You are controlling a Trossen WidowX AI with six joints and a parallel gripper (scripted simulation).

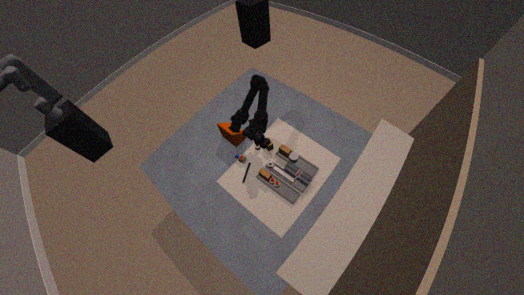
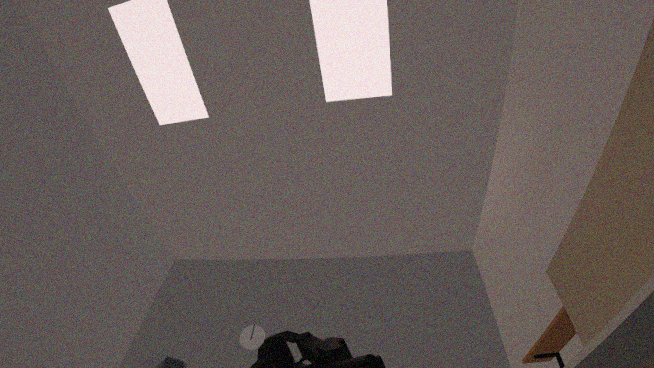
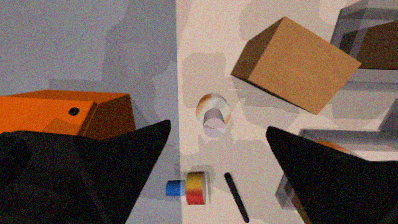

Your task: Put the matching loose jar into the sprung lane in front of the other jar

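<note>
Right now the white mat is 22 cm ahead of my gripper tip, 1 cm to the right of it and 6 cm below it. The rest, counted from my gripper tip: black stick: 8 cm ahead, 18 cm to the right, 5 cm below; grey disc: 23 cm ahead, 11 cm to the left, 3 cm below; grey lane rack: 30 cm ahead, 2 cm to the left, 4 cm below.
</note>
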